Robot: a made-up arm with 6 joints. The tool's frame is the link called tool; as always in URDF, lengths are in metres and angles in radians. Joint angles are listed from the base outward.
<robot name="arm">
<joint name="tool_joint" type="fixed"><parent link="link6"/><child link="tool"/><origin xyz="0 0 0"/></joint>
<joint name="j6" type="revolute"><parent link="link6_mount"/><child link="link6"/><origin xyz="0.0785 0 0"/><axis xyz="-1 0 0"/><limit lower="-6.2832" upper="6.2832"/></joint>
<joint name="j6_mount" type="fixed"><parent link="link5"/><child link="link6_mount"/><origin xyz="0.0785 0 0"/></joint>
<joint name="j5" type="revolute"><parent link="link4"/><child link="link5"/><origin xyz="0.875 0 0"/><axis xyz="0 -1 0"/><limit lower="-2.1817" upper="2.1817"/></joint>
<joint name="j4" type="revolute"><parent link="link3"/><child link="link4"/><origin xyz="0 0 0.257"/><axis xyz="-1 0 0"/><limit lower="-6.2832" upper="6.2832"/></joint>
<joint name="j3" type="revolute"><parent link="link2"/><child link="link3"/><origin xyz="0 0 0.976"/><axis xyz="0 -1 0"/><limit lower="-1.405" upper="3.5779"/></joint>
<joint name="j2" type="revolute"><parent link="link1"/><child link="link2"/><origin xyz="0.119 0 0"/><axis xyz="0 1 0"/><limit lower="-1.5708" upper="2.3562"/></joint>
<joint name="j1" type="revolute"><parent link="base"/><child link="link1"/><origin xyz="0 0 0.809"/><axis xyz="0 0 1"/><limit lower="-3.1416" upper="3.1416"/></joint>
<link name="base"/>
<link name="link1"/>
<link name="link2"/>
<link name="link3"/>
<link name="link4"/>
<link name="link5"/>
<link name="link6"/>
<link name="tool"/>
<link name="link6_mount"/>
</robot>
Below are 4 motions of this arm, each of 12 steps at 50 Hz.
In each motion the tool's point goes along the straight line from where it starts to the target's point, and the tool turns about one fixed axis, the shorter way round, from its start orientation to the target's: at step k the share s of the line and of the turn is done. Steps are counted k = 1, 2, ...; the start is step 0. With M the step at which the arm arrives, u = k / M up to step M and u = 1 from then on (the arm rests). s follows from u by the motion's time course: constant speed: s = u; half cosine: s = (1 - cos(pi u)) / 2; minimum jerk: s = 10 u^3 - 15 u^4 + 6 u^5.
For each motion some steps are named. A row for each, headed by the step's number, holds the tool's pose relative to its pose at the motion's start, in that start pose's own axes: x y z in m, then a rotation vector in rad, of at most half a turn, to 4 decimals.
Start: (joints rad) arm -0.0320 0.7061 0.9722 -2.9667 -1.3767 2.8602
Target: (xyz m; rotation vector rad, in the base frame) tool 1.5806 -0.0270 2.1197 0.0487 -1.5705 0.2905
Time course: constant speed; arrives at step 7
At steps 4, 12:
4: -0.0389 -0.0034 -0.0332 0.0053 0.0177 -0.0168
12: -0.0680 -0.0059 -0.0582 0.0093 0.0310 -0.0295

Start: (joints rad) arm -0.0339 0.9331 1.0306 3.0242 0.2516 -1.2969
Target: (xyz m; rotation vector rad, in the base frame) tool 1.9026 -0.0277 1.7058 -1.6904 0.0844 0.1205
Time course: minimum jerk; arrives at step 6
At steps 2, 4, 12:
2: -0.0001 -0.0007 0.0067 0.0067 -0.0033 -0.0053
4: -0.0004 -0.0028 0.0254 0.0250 -0.0124 -0.0201
12: -0.0005 -0.0035 0.0321 0.0317 -0.0156 -0.0254

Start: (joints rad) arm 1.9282 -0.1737 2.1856 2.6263 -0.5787 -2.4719
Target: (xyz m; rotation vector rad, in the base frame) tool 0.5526 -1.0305 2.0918 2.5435 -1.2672 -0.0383
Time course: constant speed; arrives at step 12
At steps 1, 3, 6, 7, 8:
1: 0.0119 -0.0100 0.0139 0.0019 -0.0112 -0.0052
3: 0.0356 -0.0300 0.0417 0.0057 -0.0337 -0.0157
6: 0.0712 -0.0600 0.0834 0.0114 -0.0674 -0.0315
7: 0.0830 -0.0700 0.0974 0.0133 -0.0786 -0.0367
8: 0.0949 -0.0800 0.1113 0.0152 -0.0898 -0.0419

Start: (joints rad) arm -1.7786 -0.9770 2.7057 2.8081 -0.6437 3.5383
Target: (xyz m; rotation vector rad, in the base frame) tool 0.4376 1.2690 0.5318 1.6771 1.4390 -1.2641
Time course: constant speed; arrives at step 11
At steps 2, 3, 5, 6, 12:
2: -0.0079 0.0338 0.0114 0.0403 -0.0027 0.0147
3: -0.0118 0.0507 0.0171 0.0605 -0.0040 0.0220
5: -0.0197 0.0846 0.0285 0.1008 -0.0067 0.0367
6: -0.0236 0.1015 0.0342 0.1209 -0.0081 0.0440
12: -0.0433 0.1860 0.0627 0.2217 -0.0148 0.0807

